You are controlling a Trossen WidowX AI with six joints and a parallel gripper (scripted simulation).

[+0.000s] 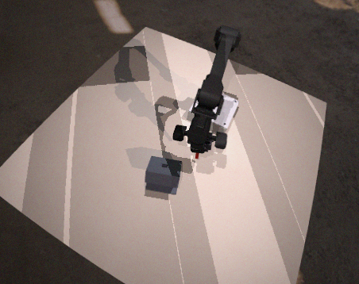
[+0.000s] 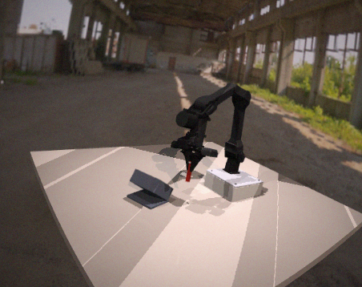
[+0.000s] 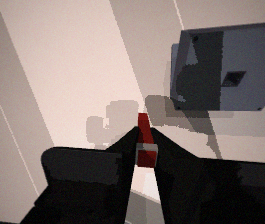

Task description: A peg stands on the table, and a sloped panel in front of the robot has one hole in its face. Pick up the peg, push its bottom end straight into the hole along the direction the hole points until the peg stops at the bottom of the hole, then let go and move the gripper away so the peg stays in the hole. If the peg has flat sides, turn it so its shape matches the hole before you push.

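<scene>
My gripper tip is now 110 mm short of the sloped grey panel, 80 mm to the left of it and 80 mm above it. Also, from my gripper tip: red peg: 20 mm above.
</scene>
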